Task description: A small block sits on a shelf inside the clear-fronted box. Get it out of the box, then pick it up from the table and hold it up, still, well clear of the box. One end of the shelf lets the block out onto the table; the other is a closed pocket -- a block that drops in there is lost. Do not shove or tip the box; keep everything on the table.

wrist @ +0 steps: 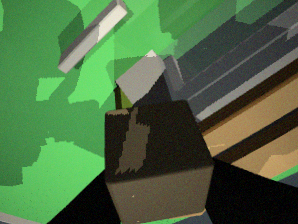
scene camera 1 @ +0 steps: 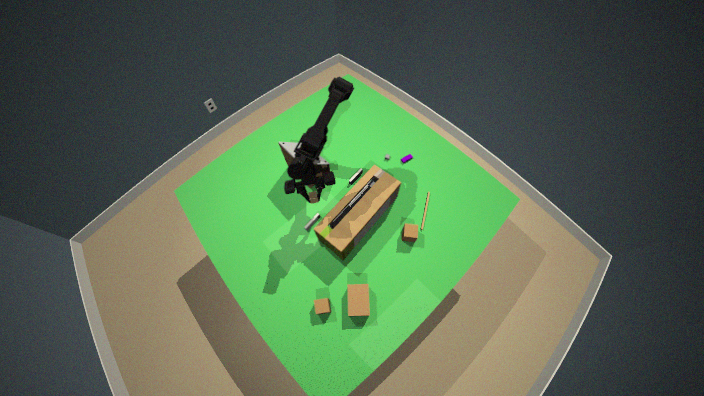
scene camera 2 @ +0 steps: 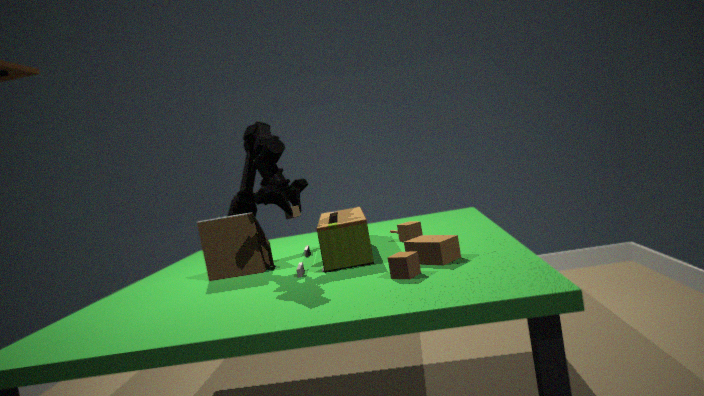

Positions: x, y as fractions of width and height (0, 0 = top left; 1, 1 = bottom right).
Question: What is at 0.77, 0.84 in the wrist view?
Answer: The gripper.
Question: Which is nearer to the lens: the block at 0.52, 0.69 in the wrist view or the box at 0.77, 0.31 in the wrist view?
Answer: The block.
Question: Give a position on a box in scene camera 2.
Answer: At 0.49, 0.59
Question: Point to a box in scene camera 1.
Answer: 0.49, 0.57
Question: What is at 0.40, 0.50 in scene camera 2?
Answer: The gripper.
